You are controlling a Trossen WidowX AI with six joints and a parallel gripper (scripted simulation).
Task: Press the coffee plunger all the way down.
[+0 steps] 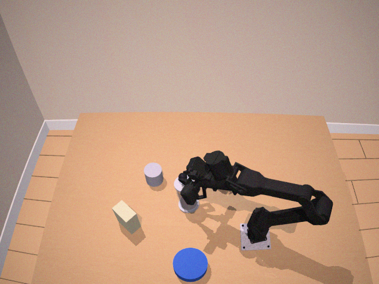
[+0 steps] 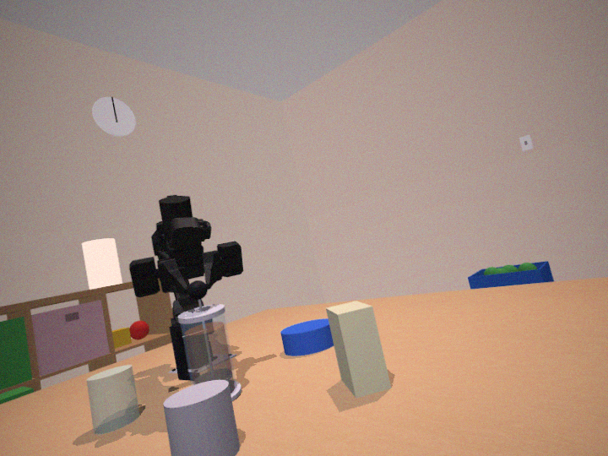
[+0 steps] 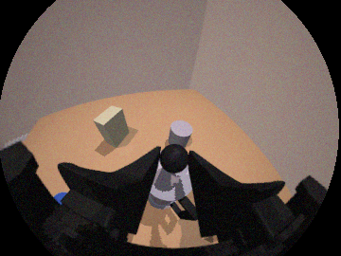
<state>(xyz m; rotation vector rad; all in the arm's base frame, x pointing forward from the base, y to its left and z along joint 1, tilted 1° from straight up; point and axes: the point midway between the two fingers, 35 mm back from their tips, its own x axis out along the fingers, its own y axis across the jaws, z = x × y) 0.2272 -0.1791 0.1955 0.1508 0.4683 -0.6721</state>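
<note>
My gripper tip is now 3 cm past the coffee press, 1 cm to the right of it and 9 cm above it. The rest, counted from my gripper tip: blue disc (2 cm ahead, 28 cm to the left, 16 cm below); pale green cylinder (16 cm behind, 6 cm to the right, 14 cm below); lilac-grey cylinder (10 cm ahead, 12 cm to the right, 15 cm below).
</note>
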